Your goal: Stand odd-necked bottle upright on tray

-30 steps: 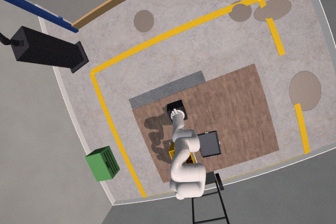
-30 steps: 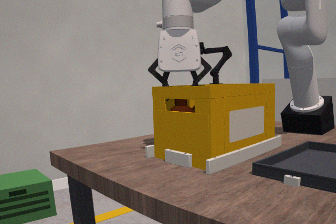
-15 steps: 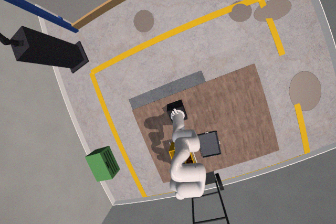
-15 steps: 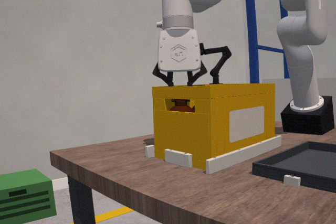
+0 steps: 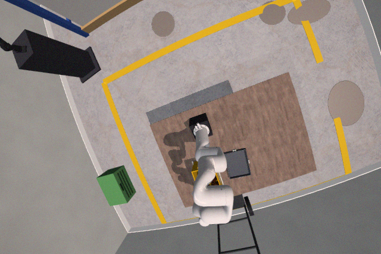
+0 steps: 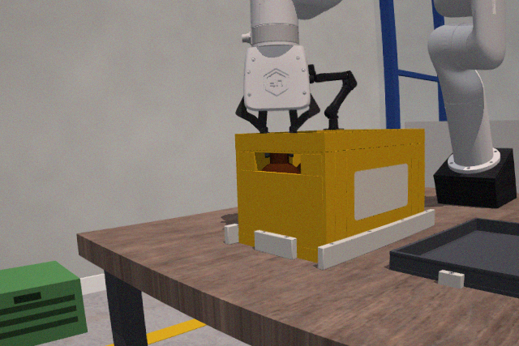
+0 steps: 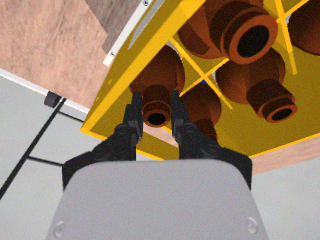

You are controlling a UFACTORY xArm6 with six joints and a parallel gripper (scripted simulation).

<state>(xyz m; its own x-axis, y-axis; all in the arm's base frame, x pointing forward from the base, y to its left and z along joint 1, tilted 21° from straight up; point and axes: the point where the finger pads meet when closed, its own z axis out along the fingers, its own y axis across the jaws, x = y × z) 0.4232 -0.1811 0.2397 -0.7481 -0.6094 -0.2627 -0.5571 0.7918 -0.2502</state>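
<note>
The yellow crate lies 8 cm behind my hand, 7 cm below it and 6 cm to the left of it. The rest, counted from my hand: dark tray (33 cm to the left, 15 cm below, 5 cm behind).
</note>
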